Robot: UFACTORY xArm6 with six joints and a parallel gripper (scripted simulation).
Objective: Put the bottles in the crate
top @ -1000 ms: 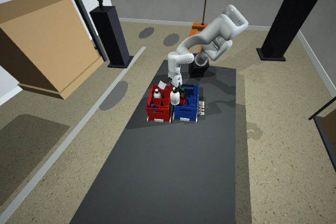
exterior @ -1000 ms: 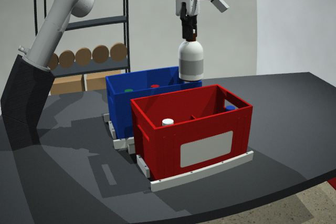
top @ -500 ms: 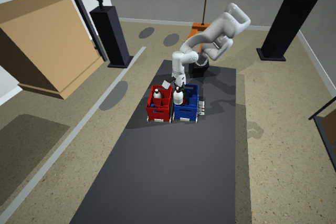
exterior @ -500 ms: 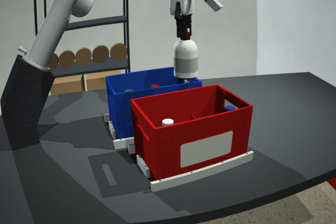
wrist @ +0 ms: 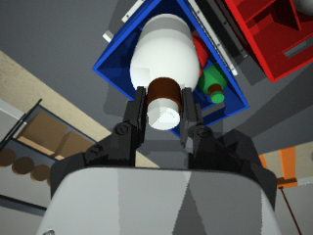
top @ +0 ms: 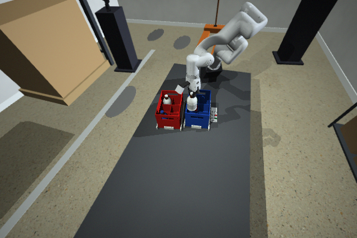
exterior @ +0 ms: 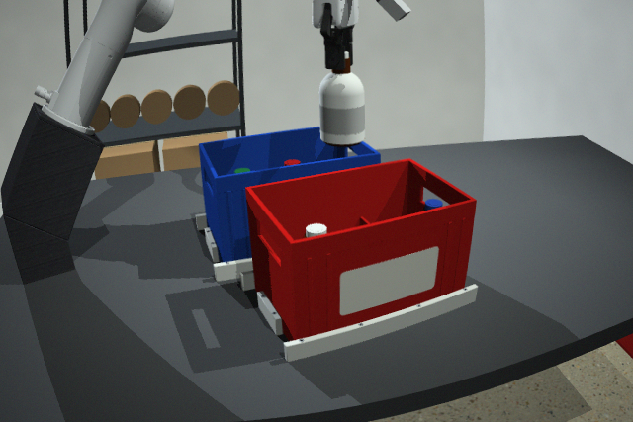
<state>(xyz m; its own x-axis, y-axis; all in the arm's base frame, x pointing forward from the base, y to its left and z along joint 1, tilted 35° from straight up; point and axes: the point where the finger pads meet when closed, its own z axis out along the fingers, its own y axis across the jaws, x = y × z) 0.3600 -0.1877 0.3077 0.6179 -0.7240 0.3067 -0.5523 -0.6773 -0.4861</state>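
Now: the white-capped bottle 7 cm below my hand. The rest, counted from my hand: red-capped bottle 9 cm behind, 25 cm below; then blue crate 9 cm behind, 4 cm to the left, 25 cm below; then green-capped bottle 17 cm behind, 25 cm below.
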